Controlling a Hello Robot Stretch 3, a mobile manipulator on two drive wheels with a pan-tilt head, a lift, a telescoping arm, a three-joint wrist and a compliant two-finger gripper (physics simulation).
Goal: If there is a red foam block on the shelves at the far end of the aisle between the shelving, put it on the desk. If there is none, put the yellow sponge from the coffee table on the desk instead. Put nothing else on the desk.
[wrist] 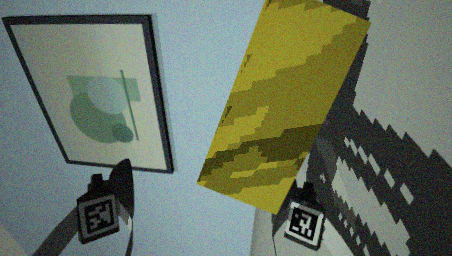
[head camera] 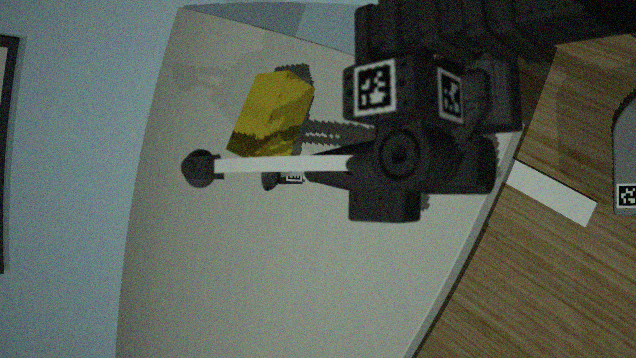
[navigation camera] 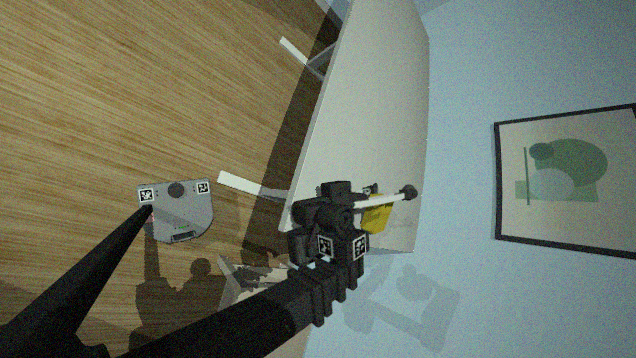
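Where they show: gripper, fingertip midpoint: (head camera: pixel 225 171) (navigation camera: pixel 394 190); robot's base, link origin: (navigation camera: pixel 176 189).
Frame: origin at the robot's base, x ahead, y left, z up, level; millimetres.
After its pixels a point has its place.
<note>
The yellow sponge (head camera: pixel 272 112) @[y -407, x -84, z 1008 mm] (navigation camera: pixel 377 216) @[y -407, x -83, z 1005 mm] (wrist: pixel 280 100) is tilted at the pale desk top (head camera: pixel 300 260) @[y -423, x 80, z 950 mm] (navigation camera: pixel 380 100) @[y -575, x 269, z 951 mm] (wrist: pixel 420 55), near the desk's end by the wall. Whether it rests fully on the surface is hard to tell. My gripper (head camera: pixel 235 173) @[y -466, x -21, z 1029 mm] (navigation camera: pixel 390 191) @[y -466, x -21, z 1029 mm] (wrist: pixel 205 182) @[y -466, x -21, z 1029 mm] is open over the desk. In the wrist view the sponge's lower end is close to the right fingertip, and a wide gap separates it from the left fingertip. Part of the sponge is hidden behind a finger in the head view. A red foam block, the shelves and the coffee table are not identifiable in these views.
A framed picture (navigation camera: pixel 595 155) @[y -1049, x 30, z 1580 mm] (wrist: pixel 105 105) hangs on the blue wall (head camera: pixel 75 200) @[y -1074, x 29, z 1093 mm] (navigation camera: pixel 465 75) @[y -1330, x 542, z 1159 mm] beside the desk. My base (navigation camera: pixel 175 217) @[y 22, x -133, z 160 mm] (head camera: pixel 625 150) @[y -135, x -112, z 161 mm] stands on the wooden floor. A pale desk foot (head camera: pixel 555 192) (navigation camera: pixel 240 183) sticks out toward it. Pale furniture (navigation camera: pixel 229 285) @[y -180, x -612, z 150 mm] lies partly under my arm.
</note>
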